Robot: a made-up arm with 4 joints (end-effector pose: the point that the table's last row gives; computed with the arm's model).
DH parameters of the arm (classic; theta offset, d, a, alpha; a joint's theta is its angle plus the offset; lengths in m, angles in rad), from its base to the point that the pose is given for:
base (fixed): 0.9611 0 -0.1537 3.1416
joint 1: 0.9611 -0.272 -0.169 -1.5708
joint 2: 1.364 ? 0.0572 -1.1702
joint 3: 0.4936 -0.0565 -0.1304 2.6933
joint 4: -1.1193 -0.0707 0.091 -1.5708
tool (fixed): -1.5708 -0.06 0 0
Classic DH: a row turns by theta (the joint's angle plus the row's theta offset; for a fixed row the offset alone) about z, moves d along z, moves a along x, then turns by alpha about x.
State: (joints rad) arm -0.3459 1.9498 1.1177 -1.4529
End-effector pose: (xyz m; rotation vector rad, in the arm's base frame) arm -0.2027 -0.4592 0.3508 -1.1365 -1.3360 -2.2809
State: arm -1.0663 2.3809 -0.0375 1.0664
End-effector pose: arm -0.1727 -0.2502 0.2797 1.7689 -1.7824 1.7837
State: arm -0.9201 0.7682 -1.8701 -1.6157
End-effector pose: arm -0.3808 -0.2449 0.2362 0.0847 -0.0699 1.1998
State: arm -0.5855 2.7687 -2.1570 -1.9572
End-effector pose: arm -0.2558 -0.0623 0.1580 0.1789 -2.1302 0.5569
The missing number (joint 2, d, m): 0.0502
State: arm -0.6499 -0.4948 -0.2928 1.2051
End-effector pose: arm -0.2380 -0.2157 0.2863 1.1711 0.8839 0.0461
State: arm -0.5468 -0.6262 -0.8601 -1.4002
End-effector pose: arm -0.3882 -0.2428 0.2062 -0.8306 0.7926 0.7707
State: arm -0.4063 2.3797 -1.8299 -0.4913
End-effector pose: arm -0.3682 -0.0731 0.1591 0.9245 -1.2627 1.4343
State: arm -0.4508 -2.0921 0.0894 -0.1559
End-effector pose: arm -0.3465 -0.2746 0.3476 -0.5905 1.9960 0.5317
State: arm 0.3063 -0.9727 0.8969 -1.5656
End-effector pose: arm -0.3048 -0.3390 0.1984 -2.0306 0.3452 0.7556
